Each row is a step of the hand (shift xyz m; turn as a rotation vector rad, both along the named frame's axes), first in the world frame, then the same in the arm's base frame.
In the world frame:
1: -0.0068 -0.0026 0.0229 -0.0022 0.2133 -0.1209
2: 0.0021 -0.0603 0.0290 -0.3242 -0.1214 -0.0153
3: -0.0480 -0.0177 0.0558 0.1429 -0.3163 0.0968
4: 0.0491 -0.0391 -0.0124 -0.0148 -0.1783 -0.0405
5: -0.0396 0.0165 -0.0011 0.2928 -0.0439 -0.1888
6: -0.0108 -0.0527 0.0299 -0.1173 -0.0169 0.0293
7: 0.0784 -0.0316 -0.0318 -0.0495 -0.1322 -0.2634
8: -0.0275 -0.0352 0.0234 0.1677 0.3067 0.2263
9: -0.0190 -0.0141 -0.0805 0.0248 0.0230 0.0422
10: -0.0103 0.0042 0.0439 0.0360 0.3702 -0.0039
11: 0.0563 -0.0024 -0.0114 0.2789 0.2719 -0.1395
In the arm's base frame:
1: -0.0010 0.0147 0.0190 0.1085 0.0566 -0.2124
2: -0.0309 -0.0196 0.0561 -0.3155 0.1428 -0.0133
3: -0.0324 0.0507 0.0460 -0.0808 -0.2190 0.2744
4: 0.0066 -0.0604 0.0200 -0.1370 -0.1078 0.0571
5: -0.0179 0.0349 -0.0174 0.1354 -0.3151 -0.0752
6: -0.0349 -0.0064 0.0503 -0.0880 0.0840 0.0099
7: 0.0278 -0.0857 0.0058 -0.1858 -0.1722 -0.1585
8: -0.0370 0.0110 0.0324 0.3756 0.1696 0.0597
9: -0.0424 -0.0357 -0.0630 0.0430 0.0173 0.0278
10: 0.0060 0.0314 0.0321 0.2668 0.1759 -0.1903
11: 0.0360 -0.0447 0.0030 0.3438 -0.1087 -0.2028

